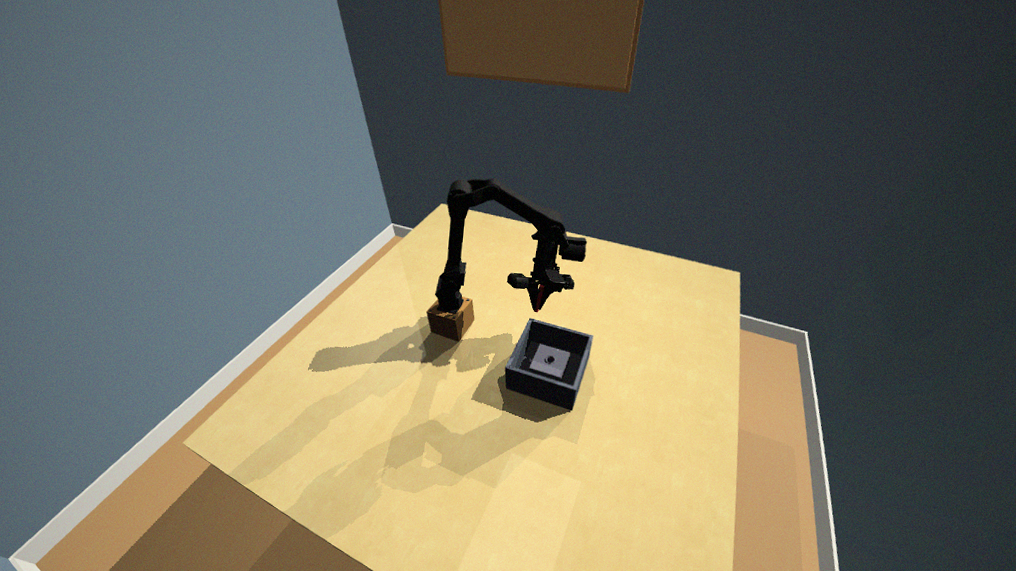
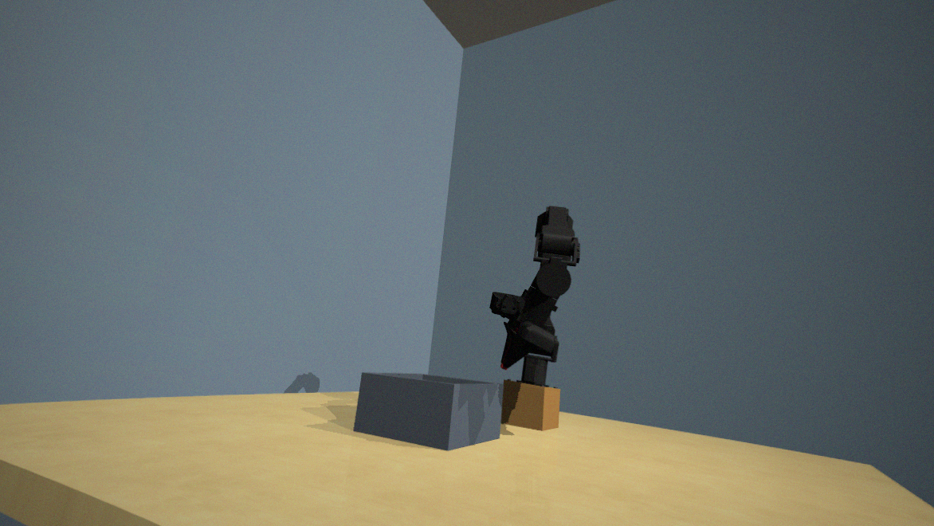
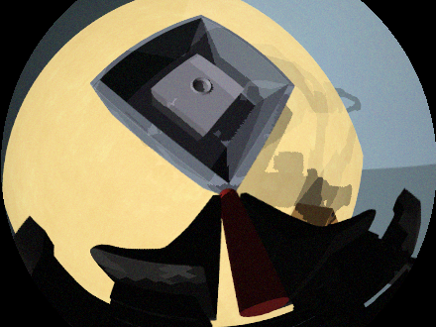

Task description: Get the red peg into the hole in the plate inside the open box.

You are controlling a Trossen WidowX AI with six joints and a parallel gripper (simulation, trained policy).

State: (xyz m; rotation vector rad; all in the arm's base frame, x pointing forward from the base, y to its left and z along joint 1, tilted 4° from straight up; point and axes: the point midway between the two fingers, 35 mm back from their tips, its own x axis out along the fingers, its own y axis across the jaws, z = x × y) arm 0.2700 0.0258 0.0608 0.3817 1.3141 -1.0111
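The red peg lies 1 cm to the left of my gripper tip and 3 cm above it. Round my gripper tip: light grey plate 7 cm ahead, 11 cm to the right, 9 cm below; grey box 7 cm ahead, 11 cm to the right, 11 cm below.
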